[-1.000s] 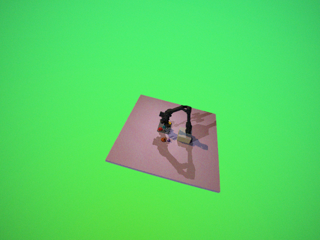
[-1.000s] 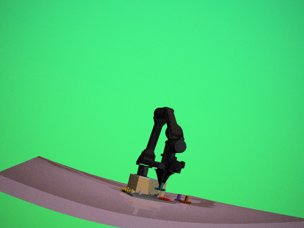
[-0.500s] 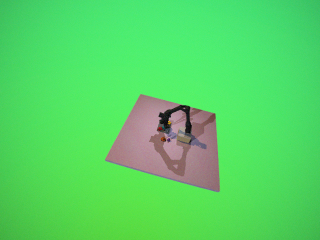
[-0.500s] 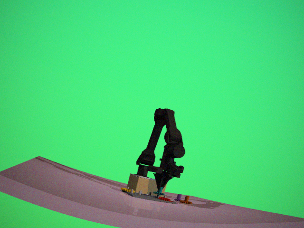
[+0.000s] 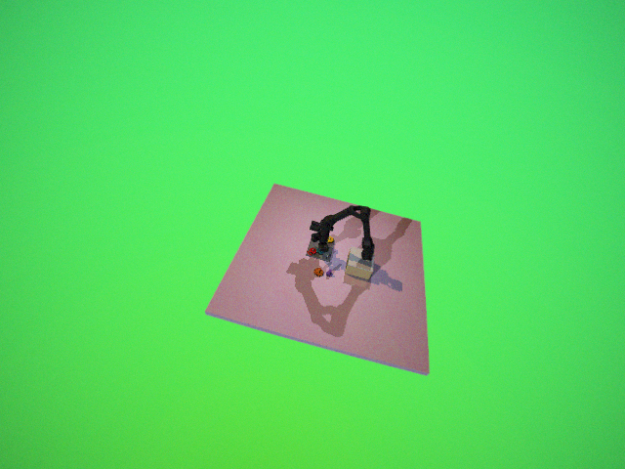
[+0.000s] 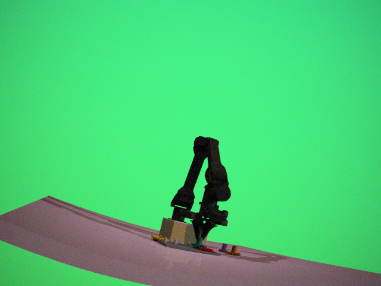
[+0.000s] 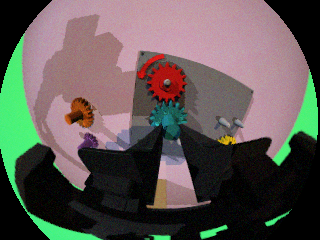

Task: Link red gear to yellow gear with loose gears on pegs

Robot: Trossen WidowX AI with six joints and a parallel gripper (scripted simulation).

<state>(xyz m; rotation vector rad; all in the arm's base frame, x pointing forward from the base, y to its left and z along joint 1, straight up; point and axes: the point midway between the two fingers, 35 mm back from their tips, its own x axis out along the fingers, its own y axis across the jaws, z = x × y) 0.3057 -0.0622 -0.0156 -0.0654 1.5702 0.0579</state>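
My gripper tip is now 1 cm above the teal gear. Round my gripper tip: red arrow: 7 cm ahead, 4 cm below, 3 cm to the left; then red gear: 5 cm ahead, 3 cm below; then grey board: 5 cm to the right, 4 cm below.
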